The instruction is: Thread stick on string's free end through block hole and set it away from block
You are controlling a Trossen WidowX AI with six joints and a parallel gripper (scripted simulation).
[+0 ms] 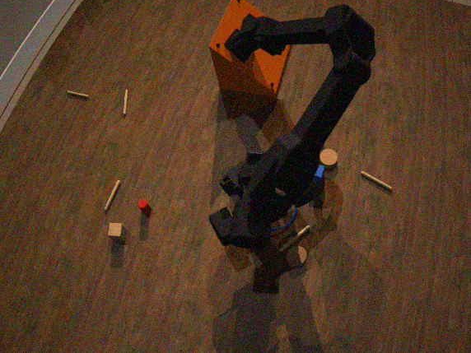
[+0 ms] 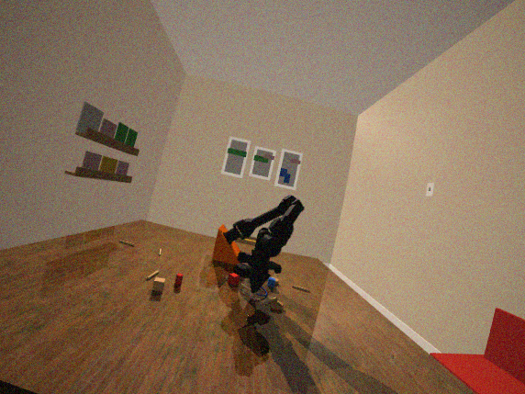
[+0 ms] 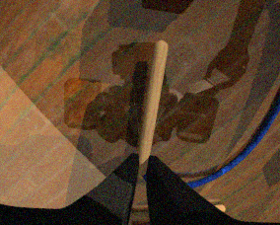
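Right now the red cube is 9 cm to the right of my gripper tip and 7 cm behind it. Round my gripper tip: thin wooden stick: 1 cm to the right, 1 cm behind; then blue cube: 14 cm behind, 6 cm to the left; then round wooden button: 22 cm behind, 3 cm to the left, 1 cm below.
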